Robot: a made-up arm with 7 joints. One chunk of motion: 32 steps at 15 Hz.
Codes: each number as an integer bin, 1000 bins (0 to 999) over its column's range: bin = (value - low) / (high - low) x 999, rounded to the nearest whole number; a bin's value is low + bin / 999 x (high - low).
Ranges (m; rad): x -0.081..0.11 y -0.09..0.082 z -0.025..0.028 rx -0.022..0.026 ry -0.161..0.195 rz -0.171..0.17
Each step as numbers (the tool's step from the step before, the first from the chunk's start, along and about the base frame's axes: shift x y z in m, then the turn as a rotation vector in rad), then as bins.
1 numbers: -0.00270 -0.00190 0.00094 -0.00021 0.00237 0.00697
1 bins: 410 512 489 454 458 521
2 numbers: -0.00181 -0.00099 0.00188 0.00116 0.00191 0.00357
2 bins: 414 517 507 482 457 511
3 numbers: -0.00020 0.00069 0.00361 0.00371 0.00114 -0.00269
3 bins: 423 527 539 535 455 493
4 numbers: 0.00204 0.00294 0.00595 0.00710 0.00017 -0.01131
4 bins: 434 540 583 606 452 468
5 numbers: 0.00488 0.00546 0.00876 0.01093 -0.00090 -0.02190
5 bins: 449 554 636 685 449 437
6 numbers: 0.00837 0.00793 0.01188 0.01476 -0.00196 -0.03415
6 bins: 467 569 695 765 446 401
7 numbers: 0.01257 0.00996 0.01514 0.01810 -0.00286 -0.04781
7 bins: 489 581 757 835 444 361
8 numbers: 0.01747 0.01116 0.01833 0.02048 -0.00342 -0.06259
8 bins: 515 588 817 884 442 318
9 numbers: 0.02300 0.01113 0.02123 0.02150 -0.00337 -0.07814
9 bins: 544 587 871 905 442 272
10 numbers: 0.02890 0.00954 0.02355 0.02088 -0.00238 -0.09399
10 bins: 575 578 915 892 445 226
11 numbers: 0.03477 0.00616 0.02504 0.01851 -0.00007 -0.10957
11 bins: 606 559 943 843 452 180
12 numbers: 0.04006 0.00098 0.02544 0.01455 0.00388 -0.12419
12 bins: 633 528 951 761 463 137
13 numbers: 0.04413 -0.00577 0.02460 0.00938 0.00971 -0.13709
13 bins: 654 489 935 653 479 99
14 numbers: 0.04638 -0.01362 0.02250 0.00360 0.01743 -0.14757
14 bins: 666 444 895 533 501 69
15 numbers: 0.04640 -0.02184 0.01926 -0.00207 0.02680 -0.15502
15 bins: 666 396 834 415 527 47
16 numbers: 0.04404 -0.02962 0.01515 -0.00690 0.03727 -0.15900
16 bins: 654 351 757 314 556 35
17 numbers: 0.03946 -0.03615 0.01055 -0.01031 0.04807 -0.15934
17 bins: 630 313 670 243 587 34
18 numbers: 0.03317 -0.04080 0.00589 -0.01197 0.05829 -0.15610
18 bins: 597 286 582 209 615 44
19 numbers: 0.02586 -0.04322 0.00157 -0.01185 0.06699 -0.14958
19 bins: 559 272 501 211 640 63
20 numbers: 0.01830 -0.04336 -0.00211 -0.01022 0.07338 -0.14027
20 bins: 519 271 431 245 658 90
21 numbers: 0.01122 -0.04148 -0.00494 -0.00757 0.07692 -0.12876
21 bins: 482 282 378 300 668 124
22 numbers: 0.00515 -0.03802 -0.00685 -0.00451 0.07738 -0.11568
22 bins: 451 302 342 364 669 162
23 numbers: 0.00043 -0.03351 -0.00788 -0.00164 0.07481 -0.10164
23 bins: 426 328 323 424 662 203
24 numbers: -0.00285 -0.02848 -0.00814 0.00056 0.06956 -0.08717
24 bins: 409 357 318 470 647 246
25 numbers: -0.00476 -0.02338 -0.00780 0.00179 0.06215 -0.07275
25 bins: 399 387 324 495 626 288
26 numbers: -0.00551 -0.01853 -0.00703 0.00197 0.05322 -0.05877
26 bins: 395 415 339 499 601 329
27 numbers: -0.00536 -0.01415 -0.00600 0.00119 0.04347 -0.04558
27 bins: 396 441 358 483 574 367
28 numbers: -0.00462 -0.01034 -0.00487 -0.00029 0.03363 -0.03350
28 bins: 399 463 379 452 546 403
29 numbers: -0.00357 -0.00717 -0.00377 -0.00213 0.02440 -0.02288
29 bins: 405 481 400 414 520 434
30 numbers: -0.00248 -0.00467 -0.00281 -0.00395 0.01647 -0.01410
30 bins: 411 496 418 376 498 460
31 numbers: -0.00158 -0.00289 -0.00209 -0.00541 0.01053 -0.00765
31 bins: 415 506 432 345 481 479
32 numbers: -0.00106 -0.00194 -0.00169 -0.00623 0.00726 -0.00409
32 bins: 418 511 439 328 472 489
